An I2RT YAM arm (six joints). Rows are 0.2 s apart.
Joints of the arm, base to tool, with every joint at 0 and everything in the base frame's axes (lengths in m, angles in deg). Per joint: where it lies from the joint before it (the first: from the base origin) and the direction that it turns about. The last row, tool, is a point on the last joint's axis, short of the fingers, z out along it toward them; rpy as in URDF.
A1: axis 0 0 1 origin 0.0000 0.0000 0.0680
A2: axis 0 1 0 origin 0.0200 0.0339 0.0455
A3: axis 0 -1 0 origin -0.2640 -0.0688 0.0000
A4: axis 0 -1 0 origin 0.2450 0.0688 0.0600
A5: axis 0 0 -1 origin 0.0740 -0.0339 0.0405
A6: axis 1 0 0 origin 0.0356 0.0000 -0.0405
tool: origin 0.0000 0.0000 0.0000 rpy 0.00 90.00 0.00
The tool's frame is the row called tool.
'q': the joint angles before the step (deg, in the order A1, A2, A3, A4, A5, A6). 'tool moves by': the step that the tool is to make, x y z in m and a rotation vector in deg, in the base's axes. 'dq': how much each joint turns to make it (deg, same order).
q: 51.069 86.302 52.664 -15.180 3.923 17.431
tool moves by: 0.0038 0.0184 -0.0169 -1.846 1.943 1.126
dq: 1.492 5.696 2.276 0.731 -0.062 0.529
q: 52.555 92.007 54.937 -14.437 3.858 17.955
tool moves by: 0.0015 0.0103 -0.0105 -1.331 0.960 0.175
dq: 0.909 3.277 1.385 0.211 0.475 0.562
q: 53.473 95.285 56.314 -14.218 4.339 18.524
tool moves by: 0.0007 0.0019 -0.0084 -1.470 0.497 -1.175
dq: 0.221 1.584 0.084 -0.052 1.204 0.854
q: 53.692 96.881 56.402 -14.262 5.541 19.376
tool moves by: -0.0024 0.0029 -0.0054 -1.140 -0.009 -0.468
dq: 0.743 0.973 -0.004 -0.007 1.246 0.612
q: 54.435 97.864 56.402 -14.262 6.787 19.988
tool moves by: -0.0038 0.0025 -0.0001 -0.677 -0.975 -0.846
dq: 0.971 0.023 -0.006 -0.080 2.004 0.843
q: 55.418 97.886 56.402 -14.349 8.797 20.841
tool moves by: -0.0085 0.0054 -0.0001 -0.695 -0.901 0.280
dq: 1.883 0.007 -0.004 -0.187 1.838 0.702
